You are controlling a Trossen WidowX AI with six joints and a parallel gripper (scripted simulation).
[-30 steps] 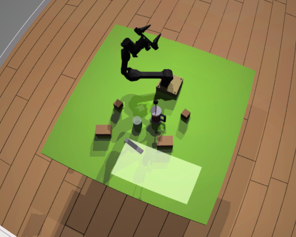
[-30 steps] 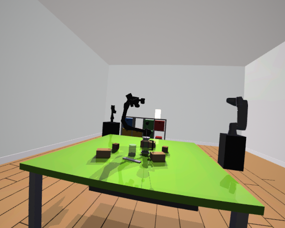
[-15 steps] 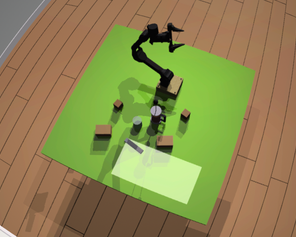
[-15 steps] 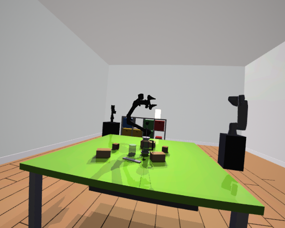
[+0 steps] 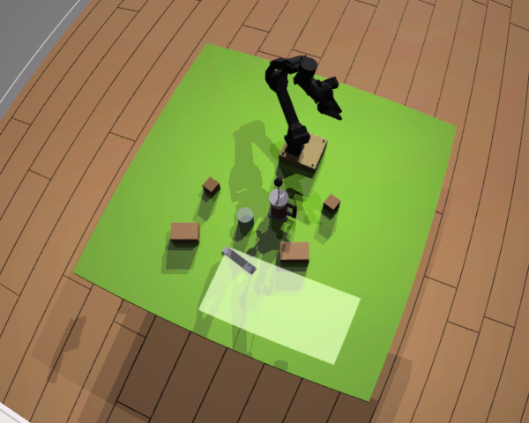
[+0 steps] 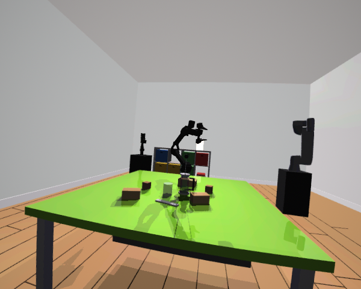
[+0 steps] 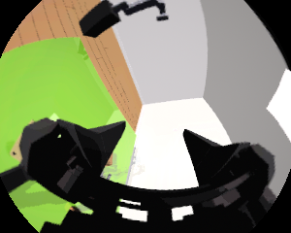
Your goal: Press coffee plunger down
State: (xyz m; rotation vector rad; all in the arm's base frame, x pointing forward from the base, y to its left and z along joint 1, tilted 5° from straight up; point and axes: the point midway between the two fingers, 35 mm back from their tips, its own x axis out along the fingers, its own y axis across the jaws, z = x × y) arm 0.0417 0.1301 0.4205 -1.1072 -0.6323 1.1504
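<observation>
Right now the coffee press is 24 cm ahead of my gripper tip, 10 cm to the right of it and 33 cm below it.
</observation>
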